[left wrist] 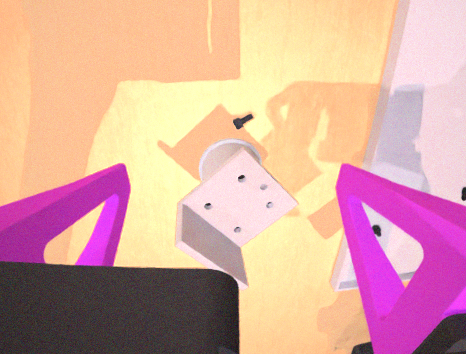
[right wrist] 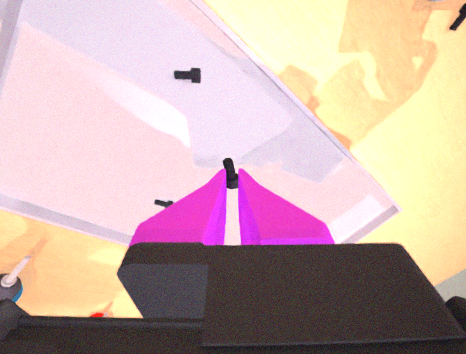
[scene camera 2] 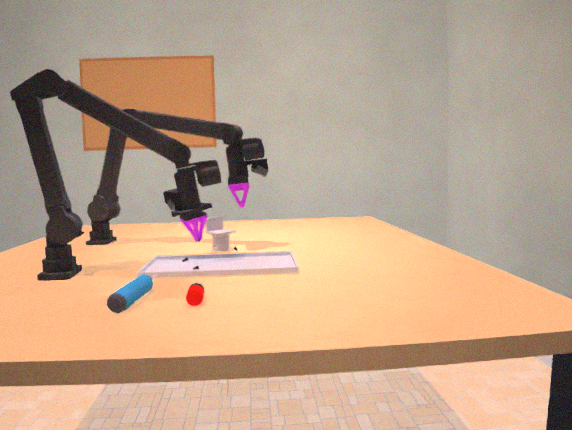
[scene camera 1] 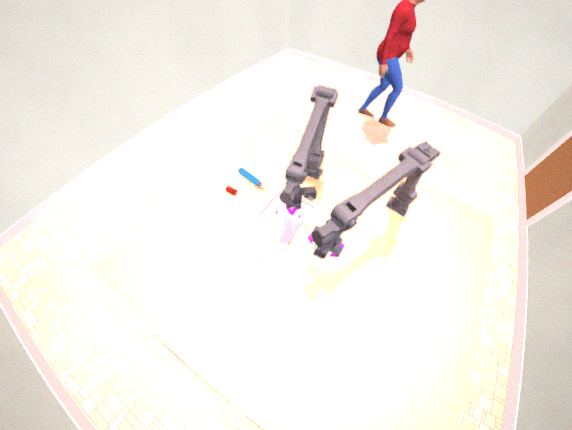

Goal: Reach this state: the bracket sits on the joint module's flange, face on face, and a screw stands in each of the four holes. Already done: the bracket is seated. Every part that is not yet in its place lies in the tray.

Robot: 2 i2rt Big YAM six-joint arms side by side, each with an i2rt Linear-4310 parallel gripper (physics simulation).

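Places are measured from the left arm's base along level axes (x right, y back, z down), in centimetres.
Pixels of known places: left gripper, fingertip midpoint: (left wrist: pixel 233 175) (scene camera 2: pixel 241 206); right gripper, fingertip midpoint: (right wrist: pixel 232 177) (scene camera 2: pixel 198 240) (scene camera 1: pixel 291 213); left arm's base, origin of the base link: (scene camera 2: pixel 101 242) (scene camera 1: pixel 397 206); right arm's base, origin of the base link: (scene camera 2: pixel 60 275) (scene camera 1: pixel 311 171).
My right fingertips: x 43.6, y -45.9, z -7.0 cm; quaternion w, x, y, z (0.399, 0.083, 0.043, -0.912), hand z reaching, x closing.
Ahead of a thing's pixels: the offset from my right fingertips to its top centre. "*": to the spot under its first point.
The pale bracket (scene camera 2: pixel 215 224) (left wrist: pixel 240 202) sits on the round joint module {dx -20.9, dy -4.0, dz +0.6 cm} (scene camera 2: pixel 221 243) (left wrist: pixel 219 154); its holes look open in the left wrist view. My left gripper (scene camera 2: pixel 242 205) (left wrist: pixel 233 175) is open and empty, high above the bracket. My right gripper (scene camera 2: pixel 198 239) (right wrist: pixel 232 177) is shut on a black screw {dx -0.2, dy +0.4, dz -0.7 cm} (right wrist: pixel 230 180), which tilts between the fingertips over the tray {dx +4.4, dy -6.8, dz +5.4 cm} (scene camera 2: pixel 220 274) (right wrist: pixel 394 212). Two more screws lie in the tray: one screw {dx -2.1, dy +4.7, dz +5.4 cm} (scene camera 2: pixel 185 259) (right wrist: pixel 188 75) and another screw {dx +9.0, dy -0.4, dz +5.5 cm} (scene camera 2: pixel 195 267) (right wrist: pixel 163 203). A loose screw {dx -20.0, dy -9.0, dz +5.8 cm} (scene camera 2: pixel 235 248) (left wrist: pixel 243 121) lies on the table beside the module.
A blue cylinder {* dx +34.9, dy +7.3, dz +3.3 cm} (scene camera 1: pixel 249 177) (scene camera 2: pixel 131 293) and a short red cylinder {dx +35.6, dy -5.0, dz +3.5 cm} (scene camera 1: pixel 231 190) (scene camera 2: pixel 195 295) lie on the table near the tray. A person in red (scene camera 1: pixel 397 37) stands beyond the arms. Scene camera 1 is strongly overexposed around the tray.
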